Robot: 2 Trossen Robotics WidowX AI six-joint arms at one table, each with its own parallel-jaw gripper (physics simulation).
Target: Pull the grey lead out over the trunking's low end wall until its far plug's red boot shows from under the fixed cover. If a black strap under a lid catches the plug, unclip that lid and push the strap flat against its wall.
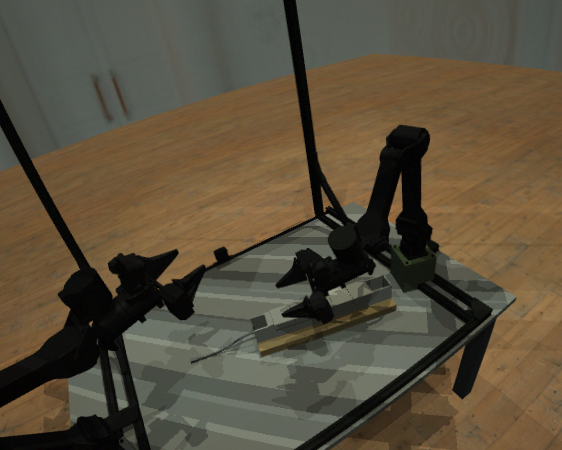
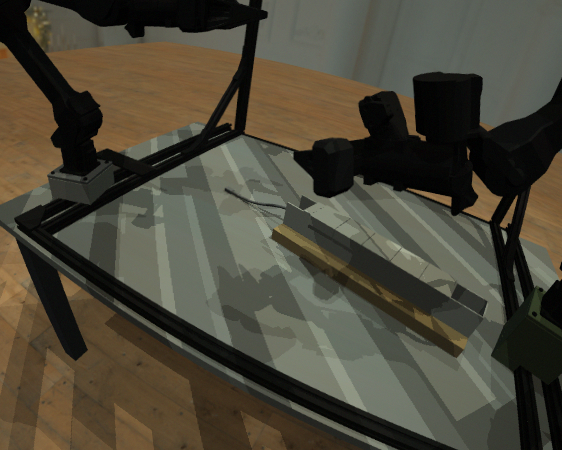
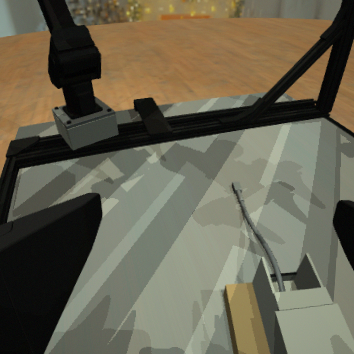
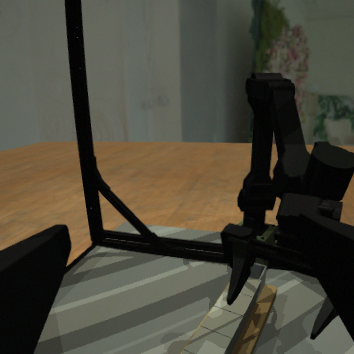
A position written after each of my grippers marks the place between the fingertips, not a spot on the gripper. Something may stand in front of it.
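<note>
My right gripper (image 1: 190,258) is open and holds nothing; I can see it in image 4 (image 4: 184,230) too. As for my left gripper (image 2: 316,150), it is also visible in image 1 (image 1: 279,300), in image 3 (image 3: 218,208) and in image 4 (image 4: 267,319). There is a wooden strip (image 3: 249,306) here as well.
</note>
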